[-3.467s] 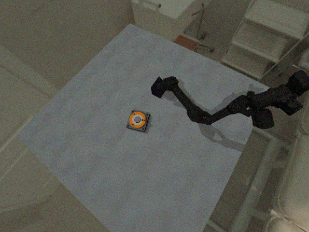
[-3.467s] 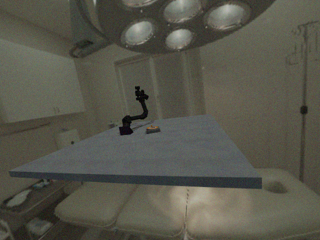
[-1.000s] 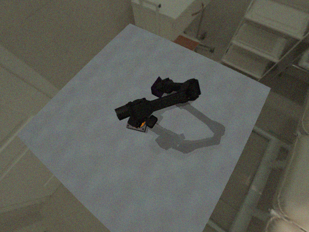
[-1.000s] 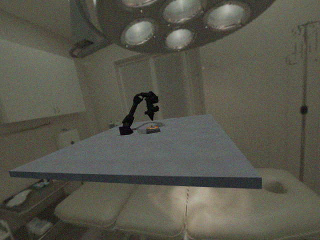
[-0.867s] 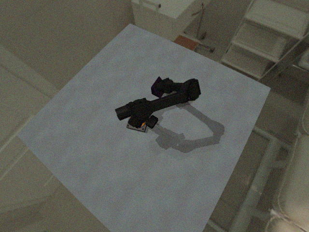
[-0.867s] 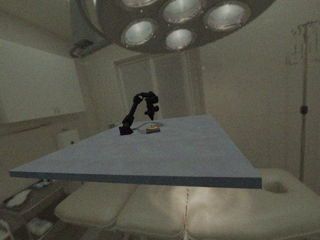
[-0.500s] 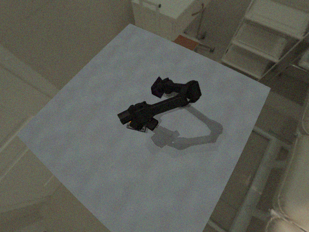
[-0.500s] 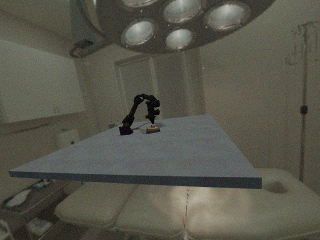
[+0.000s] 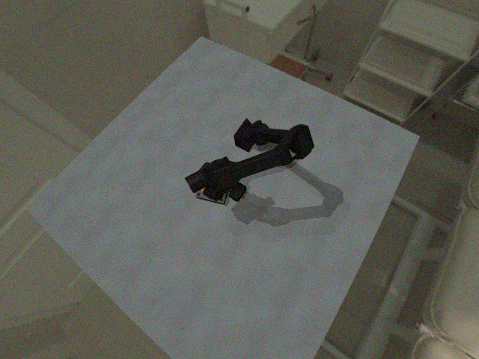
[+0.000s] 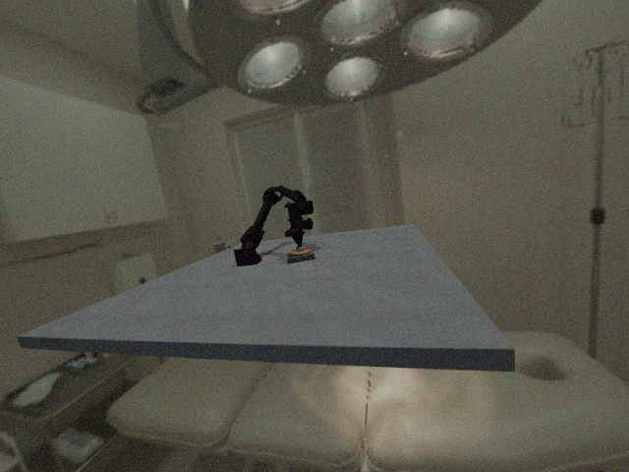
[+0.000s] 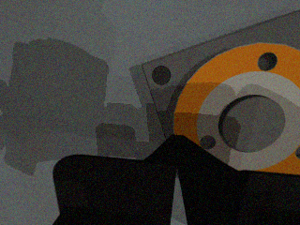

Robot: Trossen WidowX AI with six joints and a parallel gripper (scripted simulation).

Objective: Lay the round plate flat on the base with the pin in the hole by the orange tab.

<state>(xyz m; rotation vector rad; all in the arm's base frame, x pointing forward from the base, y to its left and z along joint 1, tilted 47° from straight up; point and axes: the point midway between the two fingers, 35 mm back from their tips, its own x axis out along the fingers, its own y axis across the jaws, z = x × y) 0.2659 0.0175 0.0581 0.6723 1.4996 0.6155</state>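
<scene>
The square grey base is 50 mm to the right of my gripper tip, 20 mm below it and 10 mm ahead of it.
</scene>
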